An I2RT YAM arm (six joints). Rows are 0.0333 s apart.
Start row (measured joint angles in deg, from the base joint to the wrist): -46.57, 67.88, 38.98, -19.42, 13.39, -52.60
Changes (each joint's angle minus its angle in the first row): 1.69, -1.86, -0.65, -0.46, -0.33, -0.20; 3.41, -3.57, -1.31, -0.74, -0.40, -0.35; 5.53, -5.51, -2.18, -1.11, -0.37, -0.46; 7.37, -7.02, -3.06, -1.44, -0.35, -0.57; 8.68, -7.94, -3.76, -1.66, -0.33, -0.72; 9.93, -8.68, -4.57, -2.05, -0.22, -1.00; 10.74, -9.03, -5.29, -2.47, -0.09, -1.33
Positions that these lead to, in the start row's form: -44.88, 66.02, 38.33, -19.88, 13.06, -52.80; -43.16, 64.31, 37.67, -20.16, 12.99, -52.95; -41.04, 62.37, 36.80, -20.53, 13.02, -53.06; -39.20, 60.86, 35.92, -20.86, 13.04, -53.17; -37.89, 59.94, 35.22, -21.08, 13.06, -53.32; -36.64, 59.20, 34.41, -21.47, 13.17, -53.60; -35.83, 58.85, 33.69, -21.89, 13.30, -53.93
